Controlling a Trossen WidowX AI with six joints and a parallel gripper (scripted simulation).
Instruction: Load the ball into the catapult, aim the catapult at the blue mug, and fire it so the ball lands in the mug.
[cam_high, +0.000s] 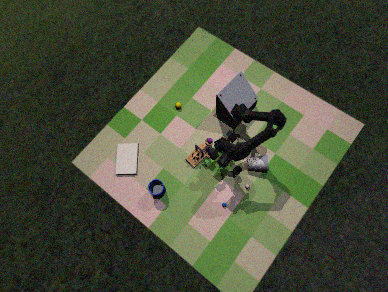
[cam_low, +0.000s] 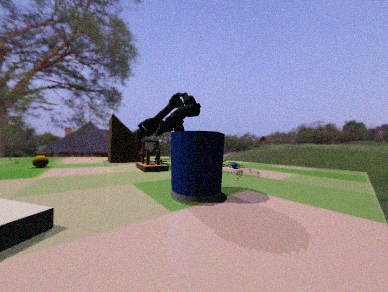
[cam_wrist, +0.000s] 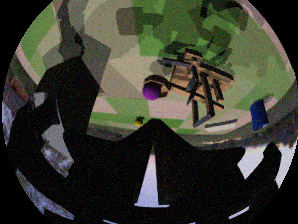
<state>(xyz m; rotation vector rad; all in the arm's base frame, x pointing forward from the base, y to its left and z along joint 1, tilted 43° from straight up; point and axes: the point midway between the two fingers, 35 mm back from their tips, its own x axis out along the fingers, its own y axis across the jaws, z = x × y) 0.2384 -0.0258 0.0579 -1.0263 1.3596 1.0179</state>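
The purple ball is 7 cm below my gripper tip, 4 cm to the right of it and 2 cm behind it. Round my gripper tip: blue ball: 26 cm ahead, 23 cm to the left, 12 cm below; wooden catapult: 8 cm below, 5 cm ahead, 4 cm to the right; tiny pale ball: 29 cm to the left, 12 cm below, 9 cm ahead.
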